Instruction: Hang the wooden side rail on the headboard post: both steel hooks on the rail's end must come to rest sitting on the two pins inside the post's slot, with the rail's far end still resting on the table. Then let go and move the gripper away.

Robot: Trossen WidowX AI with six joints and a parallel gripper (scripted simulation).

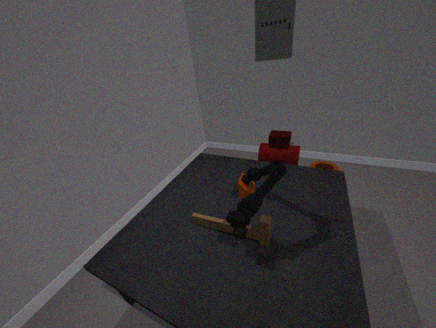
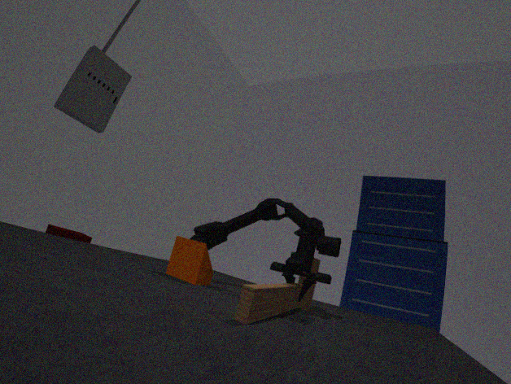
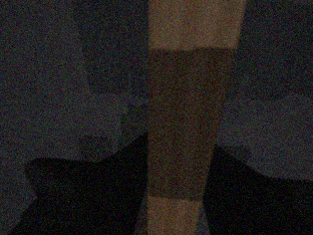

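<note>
The headboard post is 1 cm ahead of my gripper tip, 11 cm to the left of it and 5 cm above it.
</note>
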